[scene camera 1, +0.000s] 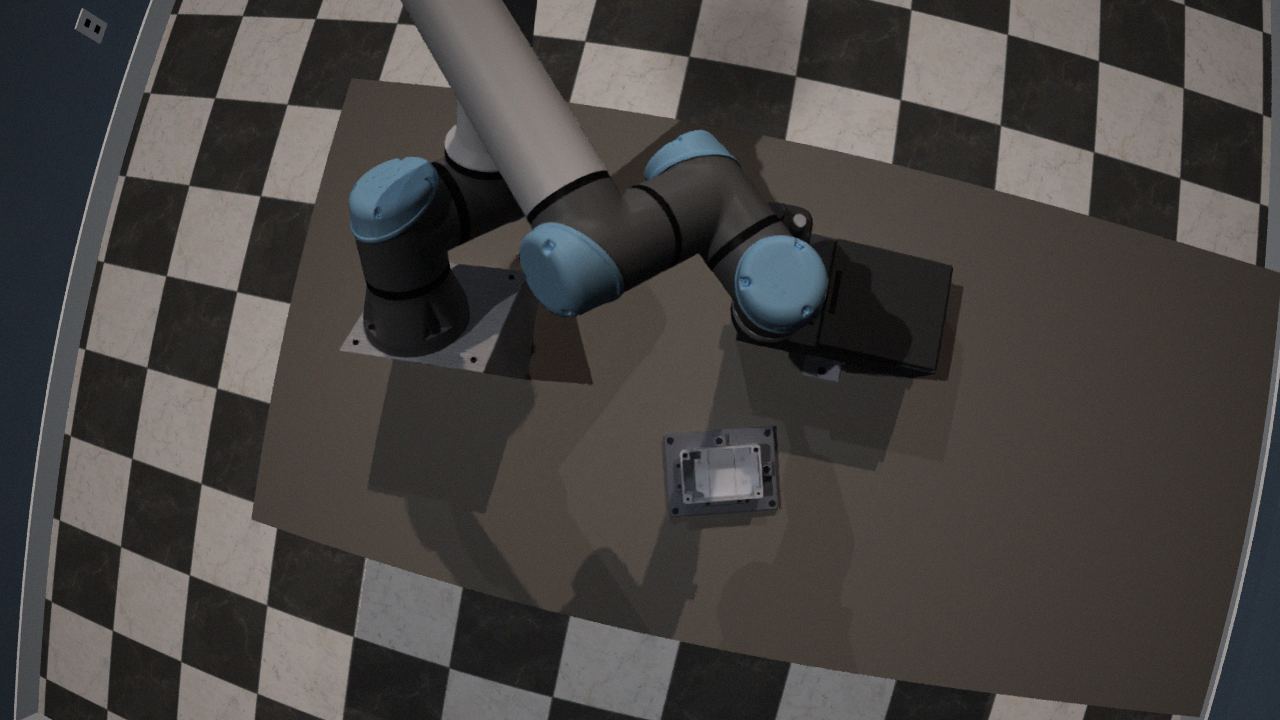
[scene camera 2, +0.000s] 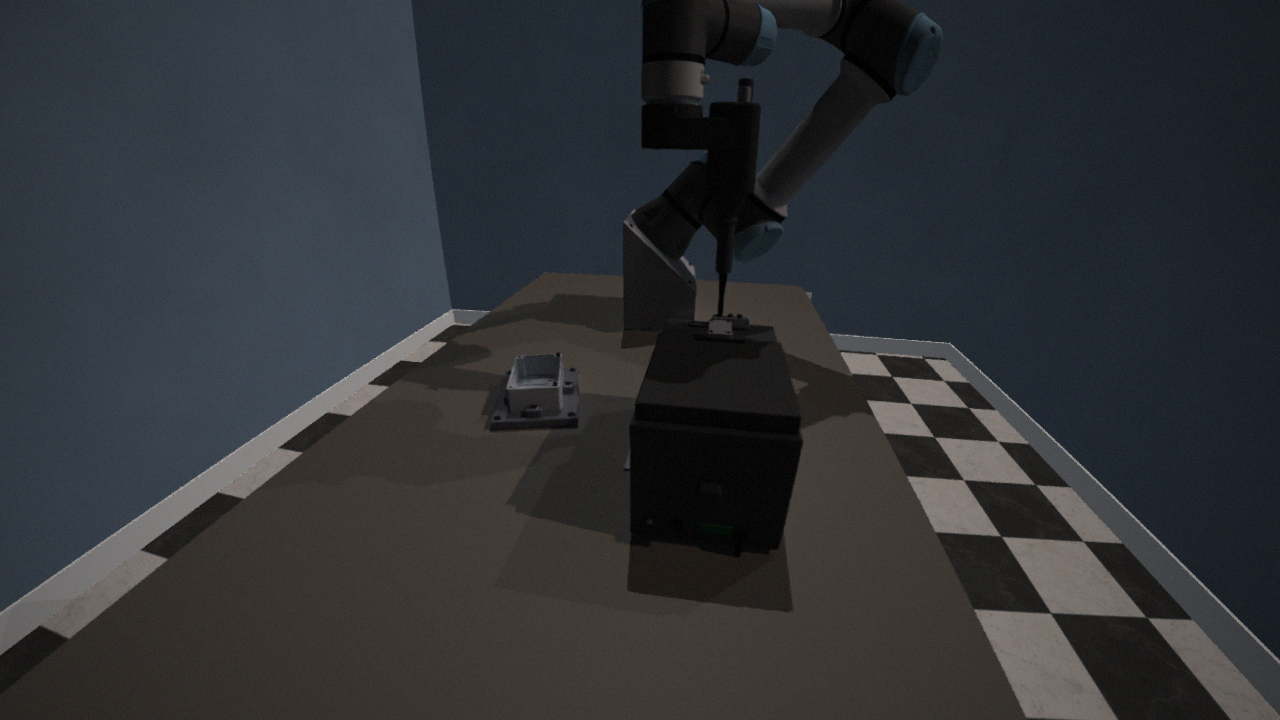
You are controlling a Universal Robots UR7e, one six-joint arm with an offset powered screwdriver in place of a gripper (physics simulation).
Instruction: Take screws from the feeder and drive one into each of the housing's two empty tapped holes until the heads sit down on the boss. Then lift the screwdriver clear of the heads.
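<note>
My screwdriver (scene camera 2: pixel 720 310) points straight down, its thin bit ending at the small metal pick-up part on the far end of the black screw feeder (scene camera 1: pixel 904 313) (scene camera 2: pixel 716 483). Whether the bit touches a screw or carries one is too small to tell. In scene camera 1 the wrist hides the bit and the pick-up spot. The light grey, open-topped housing (scene camera 1: pixel 733 474) (scene camera 2: pixel 535 400) sits upright on its dark grey fixture plate (scene camera 1: pixel 671 474) (scene camera 2: pixel 554 421), apart from the feeder and screwdriver. Its corner holes are visible in scene camera 1, but their contents are not clear.
The brown table (scene camera 1: pixel 1074 447) (scene camera 2: pixel 402 555) carries the feeder, the fixture and the arm's base plate (scene camera 1: pixel 487 335). The arm reaches over the table from the base to the feeder. A small light bracket (scene camera 1: pixel 830 368) shows beside the feeder, on the side facing the housing.
</note>
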